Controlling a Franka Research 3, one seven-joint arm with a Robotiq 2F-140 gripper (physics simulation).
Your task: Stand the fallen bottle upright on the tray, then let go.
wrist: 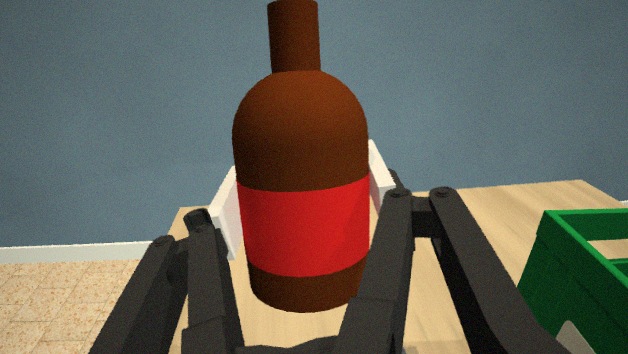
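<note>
The brown bottle (pixel 302 135) with a red label is in the middle of the wrist view, its neck pointing up in the picture. It looks close to upright; a small lean toward or away from the camera cannot be judged. My gripper (pixel 304 171) is shut on the bottle, with its white pads on both sides around the label and upper body. The bottle's base shows whole against the wooden table, and whether it touches anything cannot be told. The tray does not show clearly; a tiny grey sliver at the bottom edge is too small to identify.
A green crate (pixel 550 270) with an open top stands on the wooden table (pixel 540 200) at the right. A pale panel shows on its side. A blue-grey wall (pixel 125 125) rises behind the table, and tiled floor (pixel 60 300) lies at the lower left.
</note>
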